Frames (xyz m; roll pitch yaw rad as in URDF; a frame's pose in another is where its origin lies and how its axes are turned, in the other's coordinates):
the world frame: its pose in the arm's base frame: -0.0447 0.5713 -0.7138 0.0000 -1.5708 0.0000
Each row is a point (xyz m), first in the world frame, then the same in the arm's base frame.
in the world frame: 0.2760 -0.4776 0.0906
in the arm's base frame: -0.1353 0.0937 -0.4378
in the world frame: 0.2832 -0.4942 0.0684
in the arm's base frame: -0.1131 0.0771 -0.4306
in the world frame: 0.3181 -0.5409 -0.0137
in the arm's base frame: -0.0310 0.0304 -0.3957
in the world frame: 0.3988 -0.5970 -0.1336
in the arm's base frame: 0.0889 -0.0257 -0.3150
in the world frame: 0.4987 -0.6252 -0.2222
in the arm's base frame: 0.1775 -0.0539 -0.2151
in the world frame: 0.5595 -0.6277 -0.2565
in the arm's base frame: 0.2118 -0.0564 -0.1543
